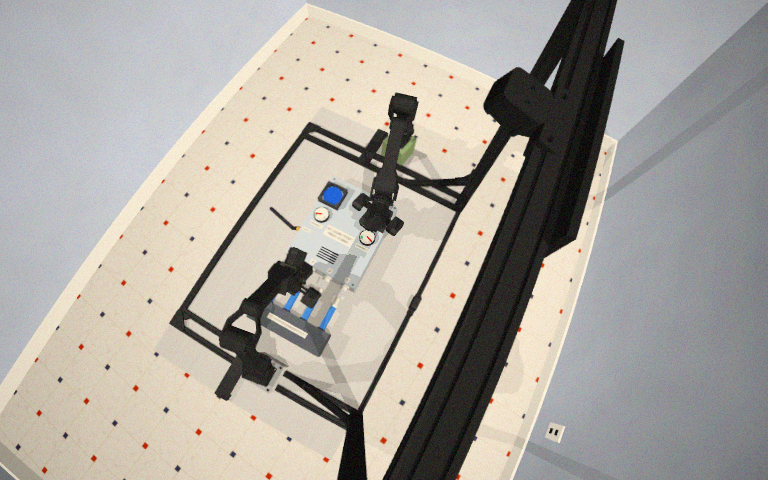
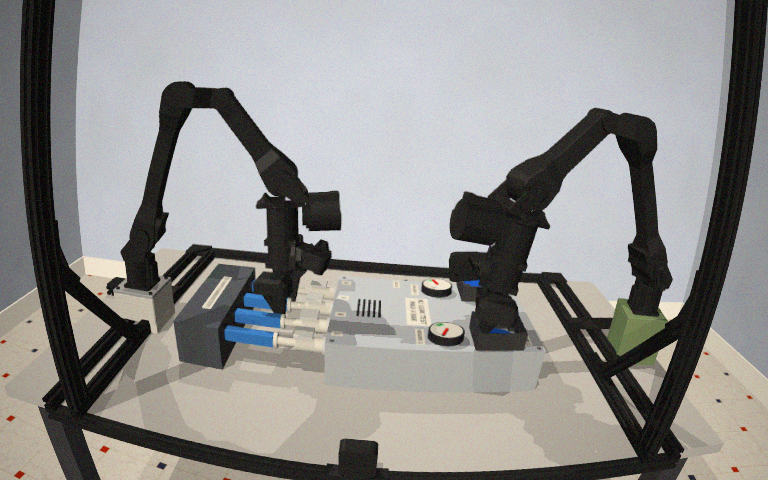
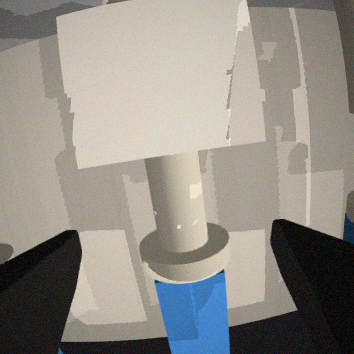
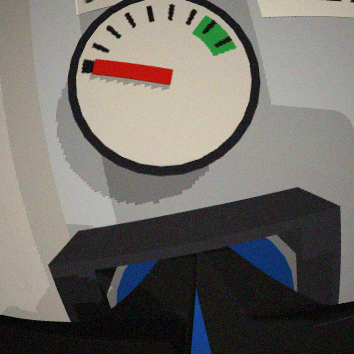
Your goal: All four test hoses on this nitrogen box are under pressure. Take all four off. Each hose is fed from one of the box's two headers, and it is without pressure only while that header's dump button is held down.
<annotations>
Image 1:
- grey nitrogen box: touched by my right gripper
</annotations>
